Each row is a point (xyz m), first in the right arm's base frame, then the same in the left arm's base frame.
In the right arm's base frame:
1: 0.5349 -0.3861 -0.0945
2: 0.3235 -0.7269 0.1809
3: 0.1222 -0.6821 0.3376
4: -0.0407 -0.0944 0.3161
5: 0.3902 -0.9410 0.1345
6: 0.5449 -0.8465 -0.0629
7: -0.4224 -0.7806 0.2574
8: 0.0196 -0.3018 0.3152
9: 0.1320 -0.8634 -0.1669
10: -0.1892 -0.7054 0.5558
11: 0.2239 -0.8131 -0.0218
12: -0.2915 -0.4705 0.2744
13: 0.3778 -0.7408 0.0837
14: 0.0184 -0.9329 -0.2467
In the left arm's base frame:
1: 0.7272 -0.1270 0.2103
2: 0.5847 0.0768 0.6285
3: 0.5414 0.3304 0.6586
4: 0.6496 0.6305 0.1383
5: 0.5210 -0.0727 0.7898
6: 0.5645 -0.2728 0.6170
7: 0.0591 0.6134 0.6590
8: 0.6089 0.5171 0.3177
9: 0.1987 -0.0662 0.5456
10: 0.4236 0.6749 0.7706
11: 0.3658 -0.0170 0.5867
12: 0.2904 0.6431 0.4156
13: 0.5655 -0.0279 0.5928
14: 0.0437 -0.0650 0.5537

